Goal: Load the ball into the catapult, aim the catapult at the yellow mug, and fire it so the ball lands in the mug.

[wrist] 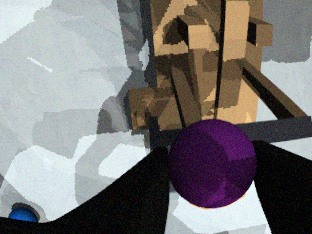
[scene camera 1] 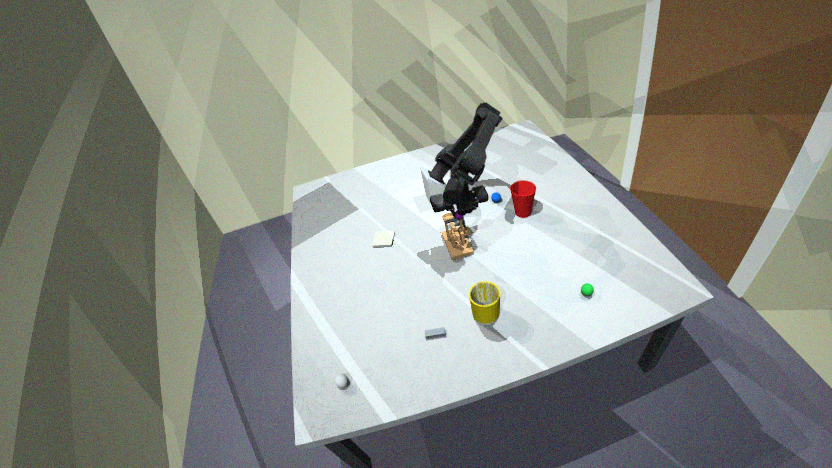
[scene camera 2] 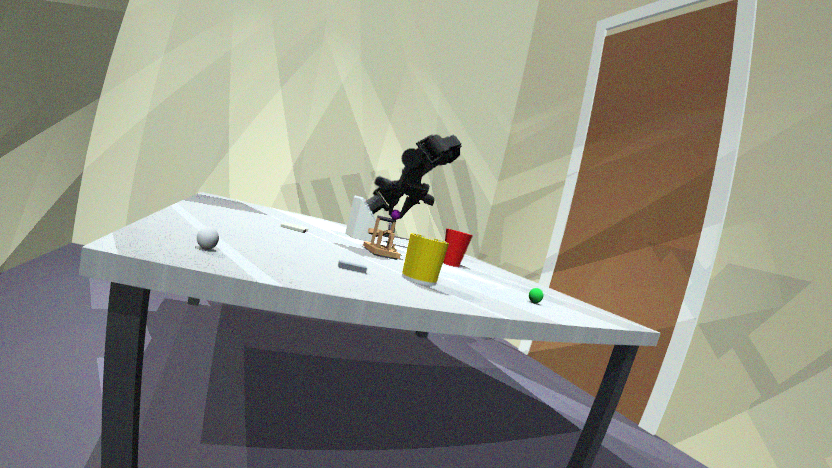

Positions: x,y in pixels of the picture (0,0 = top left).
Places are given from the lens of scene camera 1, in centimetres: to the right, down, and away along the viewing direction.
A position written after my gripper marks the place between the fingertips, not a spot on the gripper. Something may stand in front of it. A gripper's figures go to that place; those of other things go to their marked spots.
my gripper (scene camera 1: pixel 458 215): 15, -6, 131
yellow mug (scene camera 1: pixel 484 296): 21, 19, 114
red cup (scene camera 1: pixel 522 192): 40, -16, 142
The marked spots on the yellow mug and the red cup are 49 cm apart.
